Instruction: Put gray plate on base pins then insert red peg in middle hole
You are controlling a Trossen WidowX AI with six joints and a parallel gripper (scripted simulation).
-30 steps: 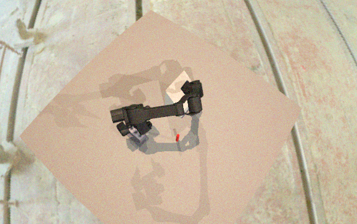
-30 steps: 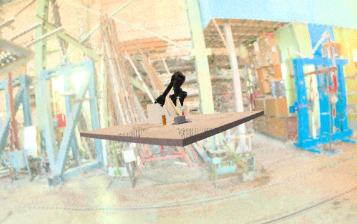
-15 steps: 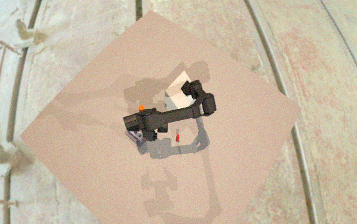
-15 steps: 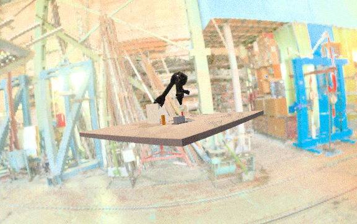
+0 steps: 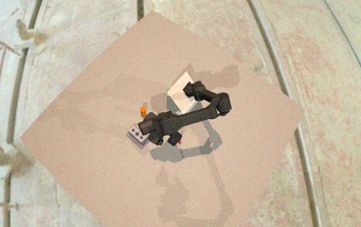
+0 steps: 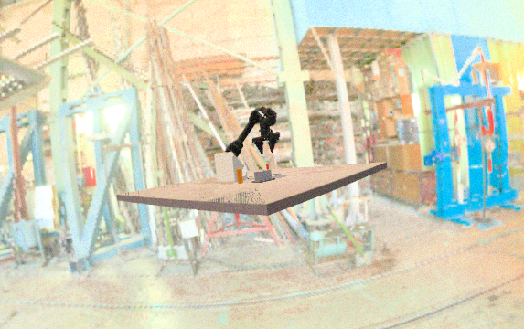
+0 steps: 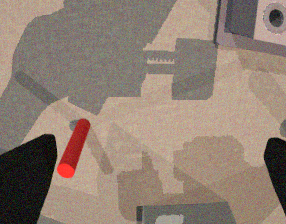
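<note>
The red peg is 60 mm behind my gripper tip, 70 mm to the left of it and 110 mm below it. Round my gripper tip: gray plate (50 mm ahead, 130 mm to the right, 100 mm below); orange cylinder (80 mm behind, 180 mm to the right, 110 mm below); base (50 mm ahead, 130 mm to the right, 140 mm below).
</note>
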